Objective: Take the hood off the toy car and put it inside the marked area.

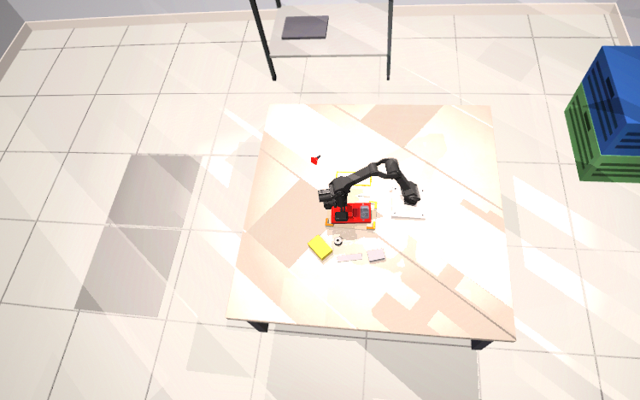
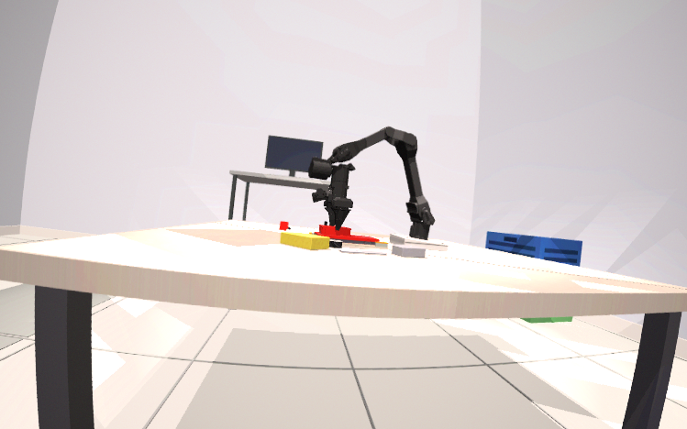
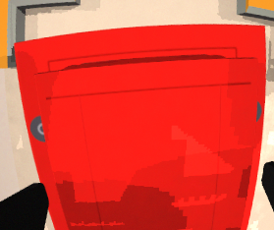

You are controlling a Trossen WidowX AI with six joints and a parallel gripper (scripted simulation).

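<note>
Right now the red hood is right at my gripper tip. From my gripper tip the other things lie so: yellow block: 7 cm ahead, 21 cm to the left, 3 cm below.
</note>
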